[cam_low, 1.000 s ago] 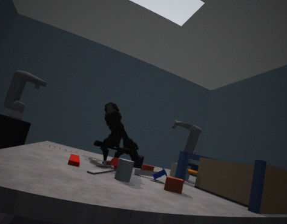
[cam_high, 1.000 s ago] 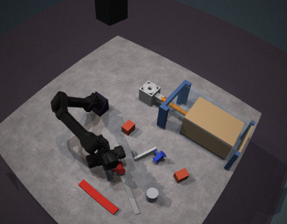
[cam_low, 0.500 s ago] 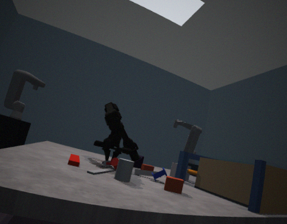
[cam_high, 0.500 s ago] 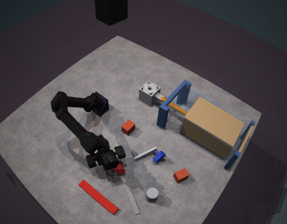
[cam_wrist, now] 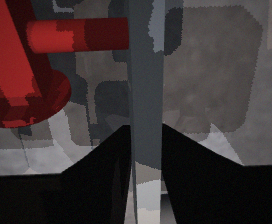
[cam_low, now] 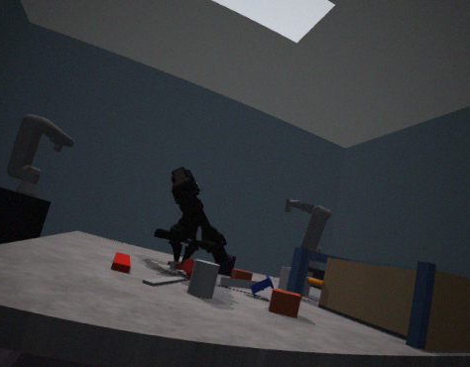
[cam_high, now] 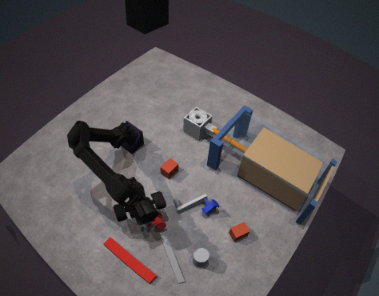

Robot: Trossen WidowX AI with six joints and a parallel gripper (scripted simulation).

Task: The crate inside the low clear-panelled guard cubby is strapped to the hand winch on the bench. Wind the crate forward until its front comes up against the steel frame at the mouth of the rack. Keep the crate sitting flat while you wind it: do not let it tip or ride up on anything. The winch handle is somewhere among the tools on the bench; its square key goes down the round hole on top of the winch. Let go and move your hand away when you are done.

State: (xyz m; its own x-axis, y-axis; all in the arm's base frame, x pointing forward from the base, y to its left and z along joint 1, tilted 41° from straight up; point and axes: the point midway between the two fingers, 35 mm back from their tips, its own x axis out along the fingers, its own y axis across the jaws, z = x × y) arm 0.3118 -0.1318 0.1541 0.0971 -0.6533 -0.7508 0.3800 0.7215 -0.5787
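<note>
My gripper tip is 460 mm to the right of the grey winch, 180 mm past it and 20 mm below it. Also, from my gripper tip: winch handle with red knob 10 mm ahead, 10 mm above; grey strip 200 mm ahead, 30 mm to the right, 10 mm below; long red bar 160 mm to the right, 100 mm ahead, 10 mm below.
</note>
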